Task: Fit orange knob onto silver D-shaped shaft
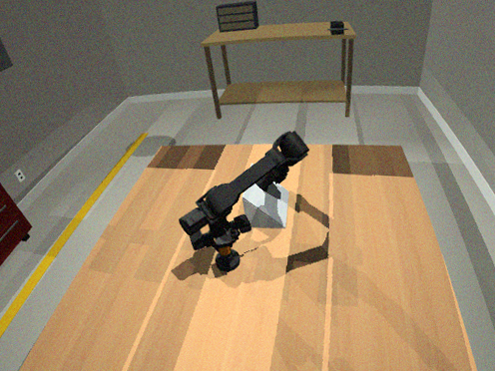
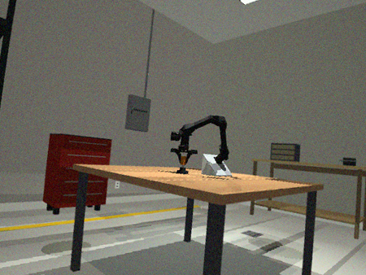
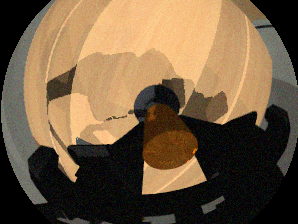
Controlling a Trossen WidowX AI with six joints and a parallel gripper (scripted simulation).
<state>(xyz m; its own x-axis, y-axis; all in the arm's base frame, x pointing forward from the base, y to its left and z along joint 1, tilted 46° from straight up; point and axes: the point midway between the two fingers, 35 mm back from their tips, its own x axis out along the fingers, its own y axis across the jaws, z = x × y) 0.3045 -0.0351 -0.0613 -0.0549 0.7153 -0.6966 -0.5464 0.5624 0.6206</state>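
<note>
The orange knob is 30 mm above my gripper tip. From my gripper tip the other things lie so: dark round pedestal 40 mm below.
</note>
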